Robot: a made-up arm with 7 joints. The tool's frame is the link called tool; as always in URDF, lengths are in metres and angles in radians.
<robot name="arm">
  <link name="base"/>
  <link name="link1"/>
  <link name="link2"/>
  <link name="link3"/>
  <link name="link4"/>
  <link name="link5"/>
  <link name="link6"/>
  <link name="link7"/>
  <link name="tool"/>
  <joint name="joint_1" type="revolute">
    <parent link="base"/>
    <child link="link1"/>
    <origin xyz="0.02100 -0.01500 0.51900" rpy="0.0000 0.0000 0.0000"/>
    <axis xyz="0 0 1"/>
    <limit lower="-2.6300" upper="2.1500" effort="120" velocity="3.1"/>
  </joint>
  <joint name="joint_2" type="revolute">
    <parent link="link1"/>
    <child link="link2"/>
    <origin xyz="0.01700 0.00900 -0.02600" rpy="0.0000 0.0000 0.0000"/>
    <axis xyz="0 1 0"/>
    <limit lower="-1.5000" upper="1.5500" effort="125" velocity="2.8"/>
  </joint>
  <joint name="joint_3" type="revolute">
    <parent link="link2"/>
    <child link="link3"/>
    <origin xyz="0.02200 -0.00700 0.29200" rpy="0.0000 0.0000 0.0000"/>
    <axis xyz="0 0 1"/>
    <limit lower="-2.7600" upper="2.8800" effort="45" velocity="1.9"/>
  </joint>
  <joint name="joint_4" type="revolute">
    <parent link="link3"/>
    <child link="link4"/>
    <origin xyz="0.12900 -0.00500 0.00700" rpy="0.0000 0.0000 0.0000"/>
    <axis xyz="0 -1 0"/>
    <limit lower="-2.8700" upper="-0.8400" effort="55" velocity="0.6"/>
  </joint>
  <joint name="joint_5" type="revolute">
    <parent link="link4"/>
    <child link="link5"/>
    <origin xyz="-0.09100 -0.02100 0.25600" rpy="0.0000 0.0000 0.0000"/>
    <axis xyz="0 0 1"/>
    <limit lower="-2.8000" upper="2.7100" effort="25" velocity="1.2"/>
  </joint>
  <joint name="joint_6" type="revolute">
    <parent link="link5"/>
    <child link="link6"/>
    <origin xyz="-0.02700 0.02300 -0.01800" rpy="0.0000 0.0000 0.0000"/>
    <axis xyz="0 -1 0"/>
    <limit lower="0.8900" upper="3.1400" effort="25" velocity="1.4"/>
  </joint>
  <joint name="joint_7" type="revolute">
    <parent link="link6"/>
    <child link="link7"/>
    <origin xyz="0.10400 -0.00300 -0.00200" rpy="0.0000 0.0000 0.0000"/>
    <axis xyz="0 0 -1"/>
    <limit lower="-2.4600" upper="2.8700" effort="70" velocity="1.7"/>
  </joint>
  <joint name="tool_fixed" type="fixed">
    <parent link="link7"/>
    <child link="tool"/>
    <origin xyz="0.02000 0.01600 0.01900" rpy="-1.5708 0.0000 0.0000"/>
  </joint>
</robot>
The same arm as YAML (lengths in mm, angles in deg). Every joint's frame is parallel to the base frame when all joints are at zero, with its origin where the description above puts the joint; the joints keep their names.
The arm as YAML. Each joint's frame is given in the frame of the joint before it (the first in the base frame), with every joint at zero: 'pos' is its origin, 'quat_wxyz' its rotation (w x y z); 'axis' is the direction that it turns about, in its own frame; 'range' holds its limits. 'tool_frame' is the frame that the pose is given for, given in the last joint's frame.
length_unit: mm
angle_unit: deg
joints:
  - joint: joint_1
    pos: [21.0, -15.0, 519.0]
    quat_wxyz: [1.0, 0.0, 0.0, 0.0]
    axis: "+z"
    range: [-150.69, 123.19]
  - joint: joint_2
    pos: [17.0, 9.0, -26.0]
    quat_wxyz: [1.0, 0.0, 0.0, 0.0]
    axis: "+y"
    range: [-85.94, 88.81]
  - joint: joint_3
    pos: [22.0, -7.0, 292.0]
    quat_wxyz: [1.0, 0.0, 0.0, 0.0]
    axis: "+z"
    range: [-158.14, 165.01]
  - joint: joint_4
    pos: [129.0, -5.0, 7.0]
    quat_wxyz: [1.0, 0.0, 0.0, 0.0]
    axis: "-y"
    range: [-164.44, -48.13]
  - joint: joint_5
    pos: [-91.0, -21.0, 256.0]
    quat_wxyz: [1.0, 0.0, 0.0, 0.0]
    axis: "+z"
    range: [-160.43, 155.27]
  - joint: joint_6
    pos: [-27.0, 23.0, -18.0]
    quat_wxyz: [1.0, 0.0, 0.0, 0.0]
    axis: "-y"
    range: [50.99, 179.91]
  - joint: joint_7
    pos: [104.0, -3.0, -2.0]
    quat_wxyz: [1.0, 0.0, 0.0, 0.0]
    axis: "-z"
    range: [-140.95, 164.44]
tool_frame:
  pos: [20.0, 16.0, 19.0]
  quat_wxyz: [0.707105, -0.707108, 0.0, 0.0]

